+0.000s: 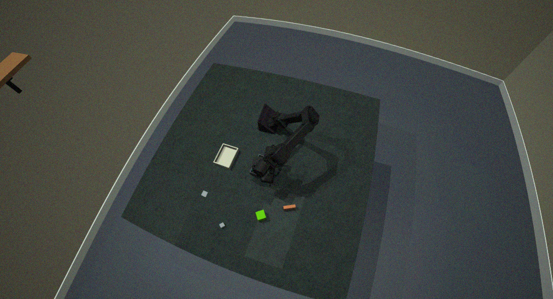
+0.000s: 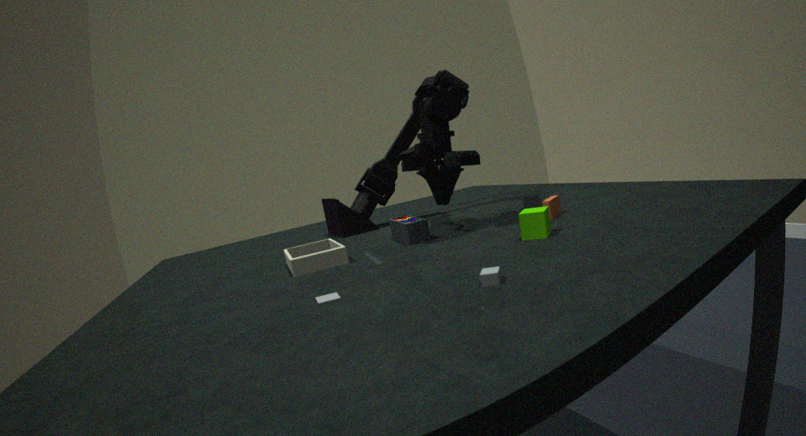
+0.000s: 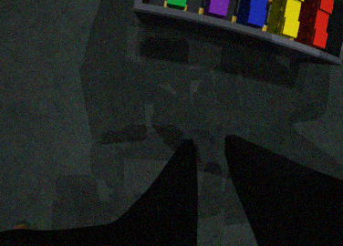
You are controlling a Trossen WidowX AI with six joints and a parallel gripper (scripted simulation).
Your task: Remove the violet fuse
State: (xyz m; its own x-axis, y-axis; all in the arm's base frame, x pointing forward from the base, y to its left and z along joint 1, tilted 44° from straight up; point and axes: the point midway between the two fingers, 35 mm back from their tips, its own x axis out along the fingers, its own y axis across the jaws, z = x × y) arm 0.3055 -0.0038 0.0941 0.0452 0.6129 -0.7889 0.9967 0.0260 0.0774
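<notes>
Right now the violet fuse is 7 cm to the right of my gripper tip, 3 cm below it and 1 cm behind it. Also, from my gripper tip: white tray: 27 cm to the right, 5 cm below, 5 cm behind.
</notes>
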